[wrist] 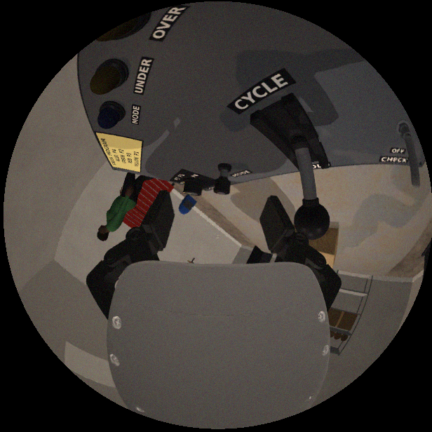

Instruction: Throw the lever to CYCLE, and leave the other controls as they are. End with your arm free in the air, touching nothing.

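The lever is a grey rod (307, 172) with a black ball knob (312, 219), rising from a black slotted base (280, 122) on the dark panel (200, 65). The rod leans toward the lower part of the view, away from the CYCLE label (261, 91), which sits at the upper end of the base. A second label at the base's lower end is mostly hidden; its last letters show. My gripper (218, 204) is open with nothing between its fingers. The knob shows just right of the right finger; whether they touch I cannot tell.
A small black knob (222, 179) and a black selector (192, 187) stand at the panel's lower edge. A grey toggle lever (411, 155) is at the right, by the OFF and CHECK labels. Round lamps (107, 77) (110, 115) and a yellow card (121, 152) are at the left.
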